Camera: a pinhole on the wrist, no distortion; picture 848 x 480 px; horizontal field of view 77.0 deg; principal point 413.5 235.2 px. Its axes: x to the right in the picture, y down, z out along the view. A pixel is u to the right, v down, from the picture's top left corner.
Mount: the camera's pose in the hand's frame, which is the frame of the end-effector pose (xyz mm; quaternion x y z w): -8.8 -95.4 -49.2 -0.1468 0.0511 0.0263 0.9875
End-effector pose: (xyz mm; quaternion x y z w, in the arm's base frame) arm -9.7 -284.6 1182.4 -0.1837 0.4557 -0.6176 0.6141
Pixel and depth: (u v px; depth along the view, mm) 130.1 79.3 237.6
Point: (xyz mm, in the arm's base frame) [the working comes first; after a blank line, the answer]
In the camera's frame: -126.3 -69.5 237.6

117.8 -272.5 1403.5
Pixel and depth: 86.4 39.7 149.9
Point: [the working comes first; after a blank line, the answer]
In the camera's frame: -92.0 -55.0 149.9

35.3 -266.6 1356.3
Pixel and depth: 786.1 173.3 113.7
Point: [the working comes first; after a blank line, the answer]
In the camera's frame: 79.5 -13.2 113.7

-24.1 -390.6 1239.9
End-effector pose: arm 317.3 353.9 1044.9 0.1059 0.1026 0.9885 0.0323
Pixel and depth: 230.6 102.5 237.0
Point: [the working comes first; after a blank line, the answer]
In the camera's frame: -81.3 -59.0 237.0

426.5 471.5 1207.4
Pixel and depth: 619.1 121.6 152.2
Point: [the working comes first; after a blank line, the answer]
In the camera's frame: 58.7 -32.4 152.2

277.7 456.7 1135.8
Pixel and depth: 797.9 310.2 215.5
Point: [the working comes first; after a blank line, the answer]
In the camera's frame: 155.4 30.3 215.5

185.7 391.1 1203.2
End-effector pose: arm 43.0 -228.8 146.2 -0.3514 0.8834 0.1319 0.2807
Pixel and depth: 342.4 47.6 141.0
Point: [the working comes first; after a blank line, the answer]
In the camera's frame: -18.8 -49.6 141.0

161.5 -252.6 67.2
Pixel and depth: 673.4 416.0 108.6
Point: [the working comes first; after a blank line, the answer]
In the camera's frame: 53.0 36.8 108.6

46.0 -259.7 84.4
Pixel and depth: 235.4 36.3 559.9
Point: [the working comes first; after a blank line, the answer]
In the camera's frame: -187.1 -208.9 559.9

442.9 -15.1 -238.6
